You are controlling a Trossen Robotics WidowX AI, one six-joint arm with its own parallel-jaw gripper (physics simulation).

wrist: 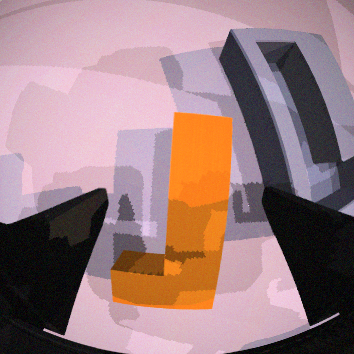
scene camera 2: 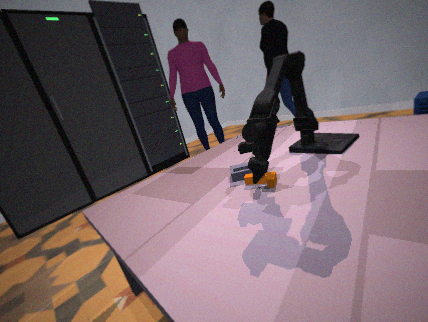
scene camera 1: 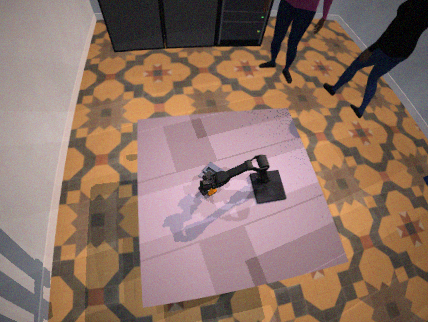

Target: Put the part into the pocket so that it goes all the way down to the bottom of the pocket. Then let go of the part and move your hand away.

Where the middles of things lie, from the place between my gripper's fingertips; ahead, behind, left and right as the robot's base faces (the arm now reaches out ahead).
The grey pocket block (wrist: 286, 83) lies 70 mm to the right of my hand and 70 mm behind it. Also, from my hand: orange L-shaped block (wrist: 185, 277) 20 mm to the left, 10 mm below, 10 mm behind.
